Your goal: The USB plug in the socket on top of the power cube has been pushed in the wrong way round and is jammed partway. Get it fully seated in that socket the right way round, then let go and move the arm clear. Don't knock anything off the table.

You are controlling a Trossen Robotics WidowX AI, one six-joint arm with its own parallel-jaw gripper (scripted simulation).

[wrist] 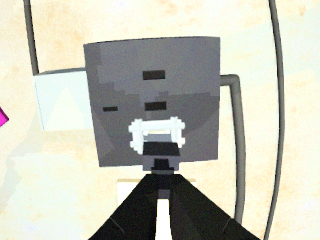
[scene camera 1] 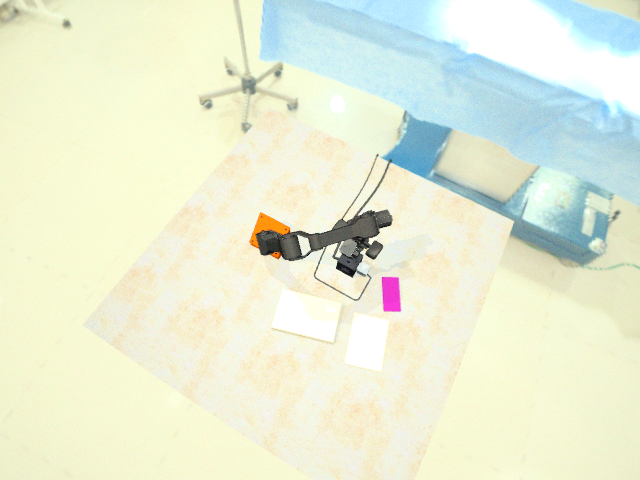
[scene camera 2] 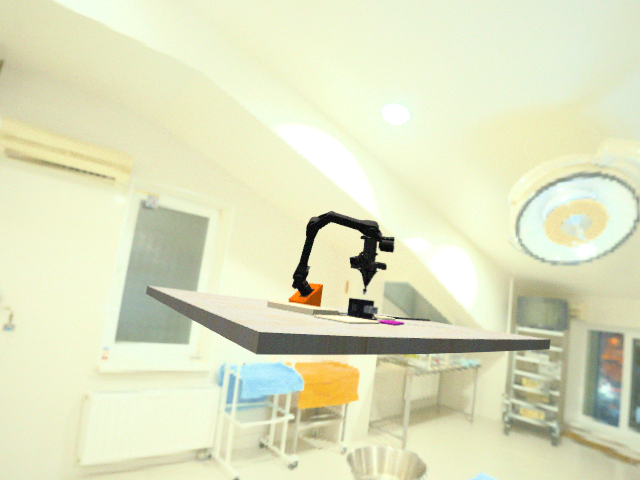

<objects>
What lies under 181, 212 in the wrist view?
My gripper.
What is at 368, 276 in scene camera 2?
My gripper.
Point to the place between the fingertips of my gripper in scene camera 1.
354, 248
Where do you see a USB plug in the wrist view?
161, 155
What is my gripper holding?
A USB plug.
</objects>
